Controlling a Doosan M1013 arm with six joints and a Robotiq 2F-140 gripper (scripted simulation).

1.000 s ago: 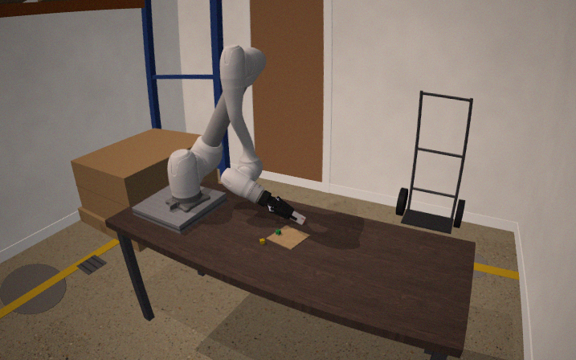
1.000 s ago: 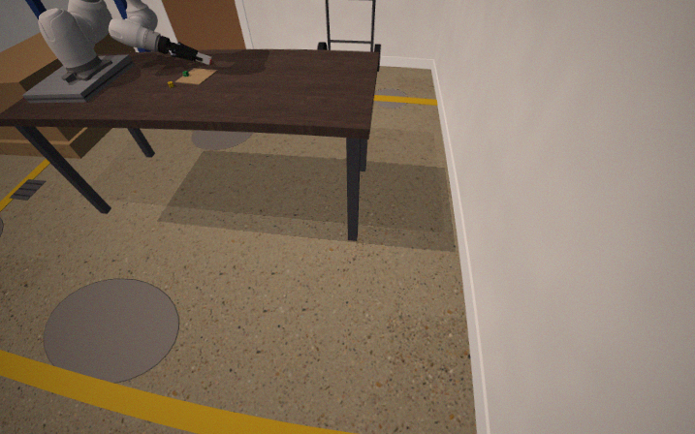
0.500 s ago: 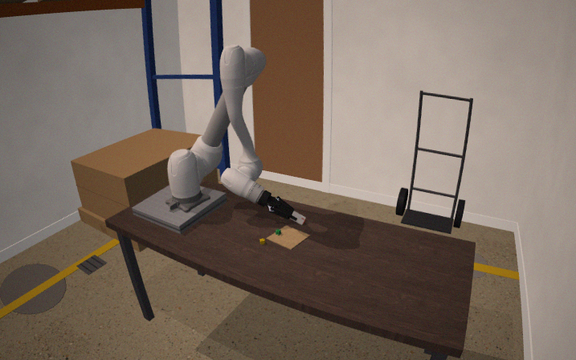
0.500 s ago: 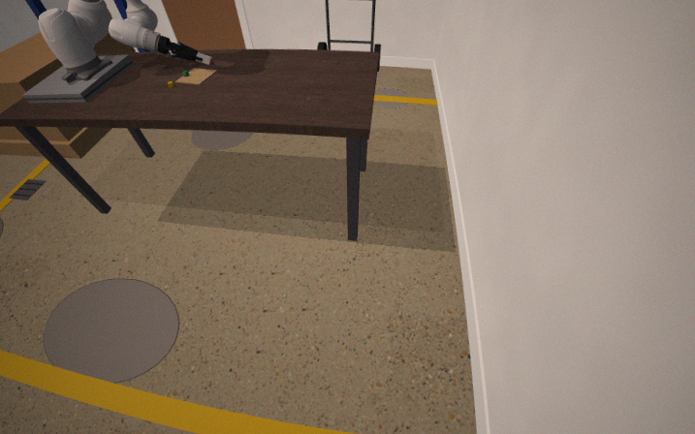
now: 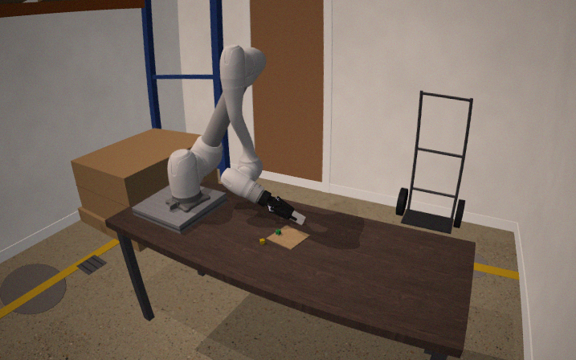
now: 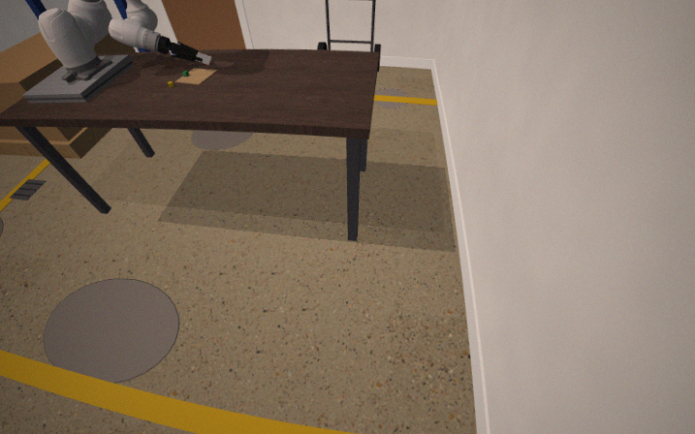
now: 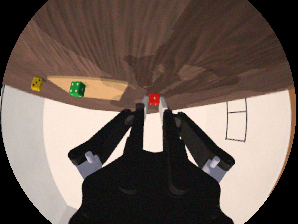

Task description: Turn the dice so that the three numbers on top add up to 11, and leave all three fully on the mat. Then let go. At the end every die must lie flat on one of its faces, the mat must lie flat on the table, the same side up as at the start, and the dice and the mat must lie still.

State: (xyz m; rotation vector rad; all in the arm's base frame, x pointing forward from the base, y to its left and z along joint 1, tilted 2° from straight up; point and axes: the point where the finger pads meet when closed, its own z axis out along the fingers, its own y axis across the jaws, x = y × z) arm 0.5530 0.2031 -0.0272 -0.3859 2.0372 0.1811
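Right now the red die is 1 cm ahead of my hand and 2 cm below it. The rest, counted from my hand: green die (2 cm behind, 13 cm to the right, 2 cm below); then tan mat (3 cm ahead, 13 cm to the right, 3 cm below); then yellow die (4 cm behind, 23 cm to the right, 2 cm below).
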